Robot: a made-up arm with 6 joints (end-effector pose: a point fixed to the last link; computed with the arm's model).
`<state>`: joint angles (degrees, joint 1 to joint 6).
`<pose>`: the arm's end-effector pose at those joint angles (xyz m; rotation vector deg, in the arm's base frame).
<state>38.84 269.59 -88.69 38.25 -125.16 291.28</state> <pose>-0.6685 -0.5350 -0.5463 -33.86 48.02 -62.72</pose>
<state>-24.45 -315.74 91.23 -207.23 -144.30 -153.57</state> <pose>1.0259 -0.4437 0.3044 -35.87 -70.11 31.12</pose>
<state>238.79 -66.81 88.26 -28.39 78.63 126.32</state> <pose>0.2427 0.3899 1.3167 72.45 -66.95 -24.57</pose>
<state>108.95 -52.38 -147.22 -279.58 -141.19 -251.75</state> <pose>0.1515 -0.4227 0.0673 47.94 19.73 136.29</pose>
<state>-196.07 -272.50 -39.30 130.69 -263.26 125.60</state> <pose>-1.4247 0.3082 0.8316 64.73 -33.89 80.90</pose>
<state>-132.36 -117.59 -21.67 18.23 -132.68 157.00</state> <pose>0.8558 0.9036 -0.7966 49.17 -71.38 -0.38</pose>
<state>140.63 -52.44 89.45 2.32 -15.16 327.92</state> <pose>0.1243 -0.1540 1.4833 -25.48 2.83 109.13</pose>
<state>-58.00 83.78 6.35 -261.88 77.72 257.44</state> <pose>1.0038 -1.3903 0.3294 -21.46 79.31 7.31</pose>
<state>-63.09 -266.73 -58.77 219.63 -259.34 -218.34</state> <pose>0.5794 -1.1562 0.8591 26.05 -75.56 -70.19</pose>
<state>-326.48 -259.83 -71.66 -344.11 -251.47 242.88</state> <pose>1.0615 0.7760 0.7212 -136.25 22.00 -24.27</pose>
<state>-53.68 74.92 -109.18 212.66 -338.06 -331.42</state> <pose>0.2271 -0.2656 1.1681 54.66 -54.56 -151.22</pose>
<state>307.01 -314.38 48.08 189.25 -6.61 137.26</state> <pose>0.9478 -1.1869 0.7830 17.35 106.24 -60.94</pose>
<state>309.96 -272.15 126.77 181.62 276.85 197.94</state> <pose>0.2686 -0.2533 -0.3712 -36.53 -51.37 -29.55</pose>
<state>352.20 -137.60 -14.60 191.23 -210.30 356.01</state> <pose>-0.9016 0.1574 -1.1088 77.90 -2.94 137.99</pose>
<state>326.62 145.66 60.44 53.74 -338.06 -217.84</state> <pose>0.1208 -0.0031 -1.2940 -133.35 67.28 48.86</pose>
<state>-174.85 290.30 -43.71 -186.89 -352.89 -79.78</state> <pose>1.6408 0.1056 0.1747 -91.15 89.13 -48.29</pose>
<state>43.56 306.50 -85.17 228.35 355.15 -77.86</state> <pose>-0.9765 -0.8654 0.0951 133.52 96.46 -67.61</pose>
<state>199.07 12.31 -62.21 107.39 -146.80 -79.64</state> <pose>0.3503 0.1198 1.5848 10.51 -115.77 -27.00</pose>
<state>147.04 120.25 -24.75 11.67 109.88 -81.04</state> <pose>-1.3242 0.7925 -0.3704 138.30 63.88 5.40</pose>
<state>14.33 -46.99 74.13 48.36 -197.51 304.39</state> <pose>-0.3093 -0.0191 1.4799 148.09 -93.99 -30.74</pose>
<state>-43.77 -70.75 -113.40 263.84 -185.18 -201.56</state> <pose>-0.5464 0.5708 -0.2109 8.44 -0.60 -148.79</pose>
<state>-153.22 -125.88 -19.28 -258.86 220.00 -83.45</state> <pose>1.0316 0.5284 -0.9085 -29.36 -34.95 9.16</pose>
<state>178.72 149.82 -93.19 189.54 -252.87 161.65</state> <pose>-1.0652 -0.0052 -0.0566 67.49 23.89 147.18</pose>
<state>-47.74 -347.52 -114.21 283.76 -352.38 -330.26</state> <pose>-0.4284 0.5179 0.9189 4.55 -107.15 -61.18</pose>
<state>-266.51 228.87 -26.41 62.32 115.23 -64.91</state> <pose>-0.0409 -1.0024 -1.0670 28.38 -49.02 -19.93</pose>
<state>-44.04 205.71 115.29 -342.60 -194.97 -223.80</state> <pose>-0.5673 0.6138 0.0013 131.81 21.85 45.06</pose>
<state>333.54 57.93 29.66 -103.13 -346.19 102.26</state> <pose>1.4755 -0.7083 0.7393 29.43 80.81 -32.28</pose>
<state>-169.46 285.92 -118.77 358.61 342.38 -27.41</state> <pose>0.6375 0.0763 -0.3833 -159.67 -57.15 45.70</pose>
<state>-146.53 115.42 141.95 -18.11 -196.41 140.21</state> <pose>-0.0526 -0.0759 -0.2999 24.89 -56.67 7.28</pose>
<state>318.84 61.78 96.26 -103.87 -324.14 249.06</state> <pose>0.8429 -0.7399 -0.1553 133.47 -15.72 2.82</pose>
